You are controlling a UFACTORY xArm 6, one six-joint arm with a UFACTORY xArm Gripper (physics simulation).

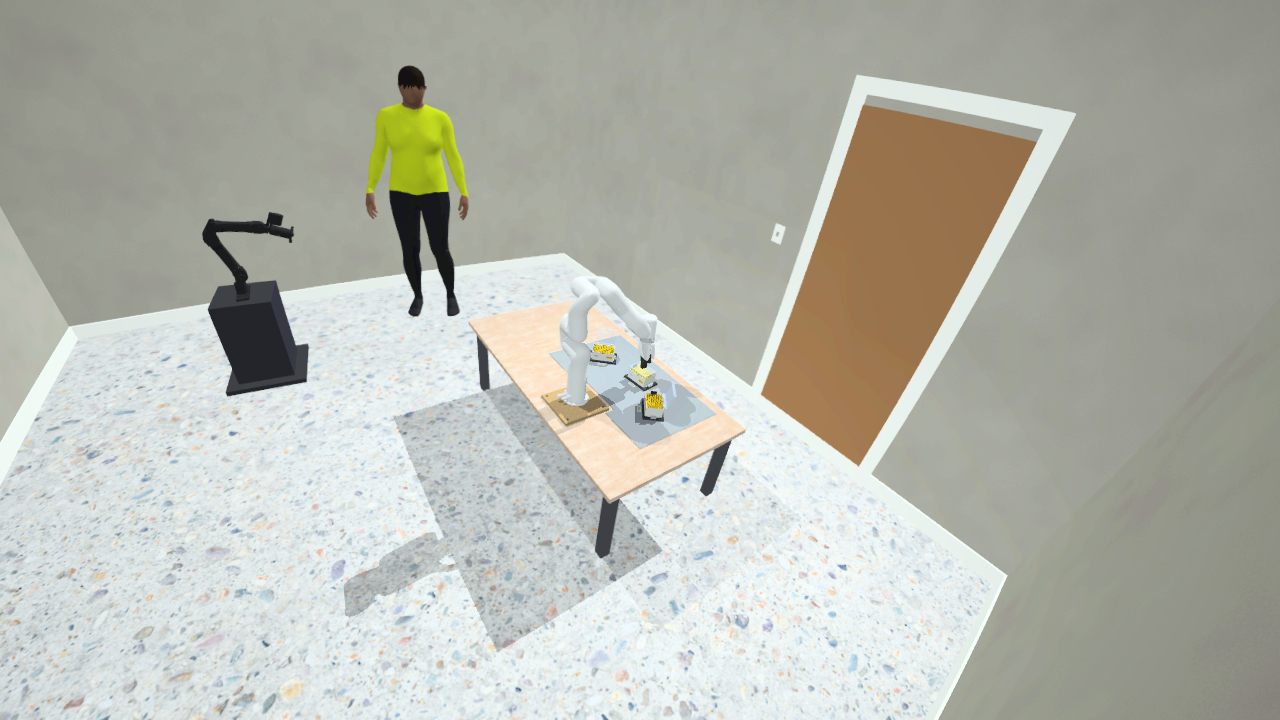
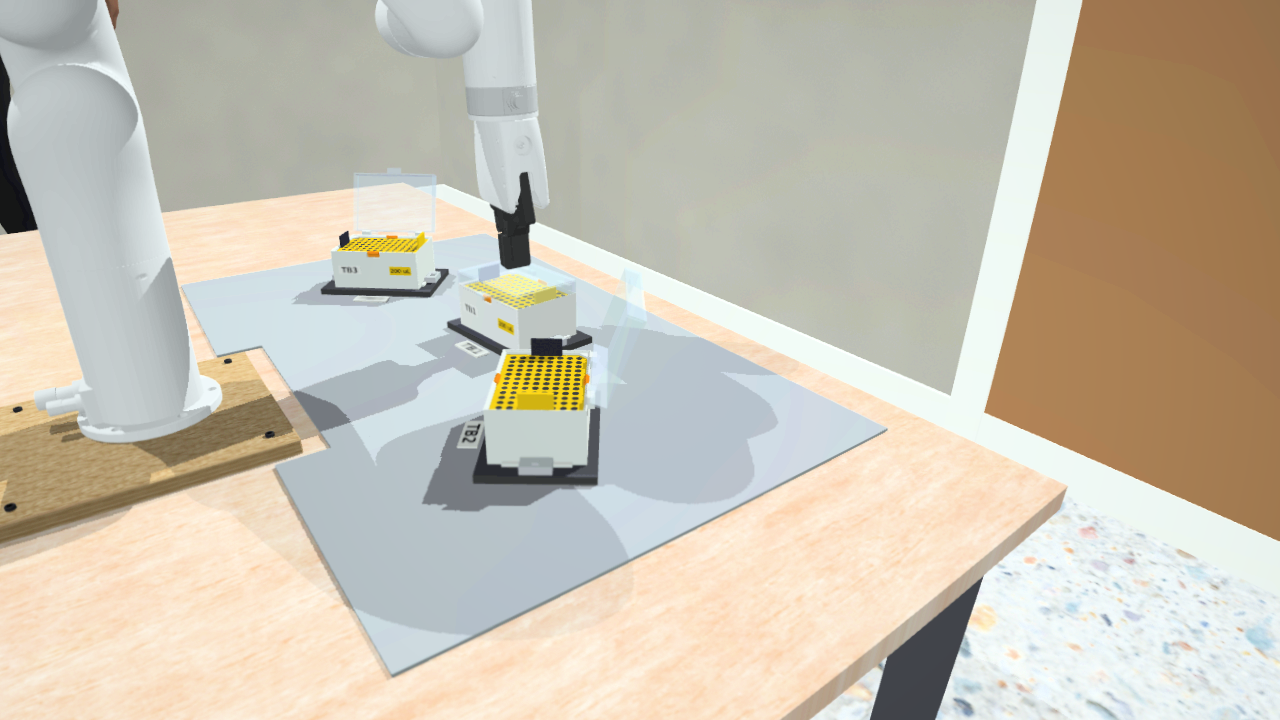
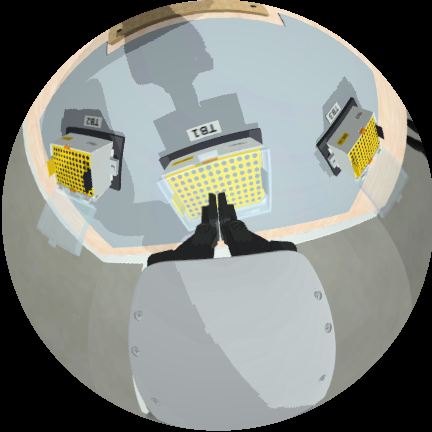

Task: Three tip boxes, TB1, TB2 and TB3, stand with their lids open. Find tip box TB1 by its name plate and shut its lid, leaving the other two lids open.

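Frame: origin at the arm's base, x ahead, y right, z down, level; metres.
Seen in the pictures: gripper, fingertip midpoint: (image 1: pixel 643 367) (image 2: pixel 516 266) (image 3: pixel 216 203); arm's base, origin of the base link: (image 1: pixel 575 398) (image 2: pixel 153 410).
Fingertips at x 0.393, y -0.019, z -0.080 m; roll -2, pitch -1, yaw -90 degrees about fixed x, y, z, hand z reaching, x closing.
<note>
Pixels of each thing's middle, then the offset from my fingertips to it. "*": a spot on its surface instead. Level surfaces: height alone.
- Tip box TB1, body centre: (image 2: pixel 508 307) (image 3: pixel 215 173) (image 1: pixel 640 375) dy -0.002, dx -0.010, dz +0.051 m
- Tip box TB2, body centre: (image 2: pixel 541 373) (image 3: pixel 66 172) (image 1: pixel 654 399) dy +0.227, dx -0.072, dz +0.025 m
- tip box TB3, body centre: (image 2: pixel 382 240) (image 3: pixel 369 148) (image 1: pixel 603 348) dy -0.270, dx -0.092, dz +0.025 m
- grey mat, its level: dz +0.090 m
- wooden table, its level: dz +0.093 m
- TB2's raised lid, surface spot: (image 2: pixel 617 331) * dy +0.221, dx +0.009, dz +0.002 m
- TB3's raised lid, surface spot: (image 2: pixel 394 201) (image 3: pixel 386 181) * dy -0.334, dx -0.055, dz -0.014 m
Tip box TB1 (image 1: pixel 640 377) (image 2: pixel 519 308) (image 3: pixel 216 182) stands in the middle on a dark base, its name plate (image 3: pixel 203 130) readable beside it. Its clear lid lies down over the yellow tip rack; whether it is fully latched I cannot tell. Tip box TB2 (image 1: pixel 654 406) (image 2: pixel 537 420) (image 3: pixel 80 167) and tip box TB3 (image 1: pixel 603 352) (image 2: pixel 383 264) (image 3: pixel 356 143) have their clear lids up. My gripper (image 1: pixel 644 365) (image 2: pixel 514 265) (image 3: pixel 216 203) is shut and empty, pointing down, close above TB1's lid. I cannot tell whether it touches the lid.
The boxes stand on a grey mat (image 1: pixel 644 438) (image 2: pixel 429 573) (image 3: pixel 280 65) on a wooden table (image 1: pixel 523 326) (image 2: pixel 760 591). TB2's raised lid (image 2: pixel 617 331) (image 3: pixel 67 225) and TB3's raised lid (image 2: pixel 394 201) (image 3: pixel 382 187) stick up to either side of TB1. The wall is beyond the table's far edge.
</note>
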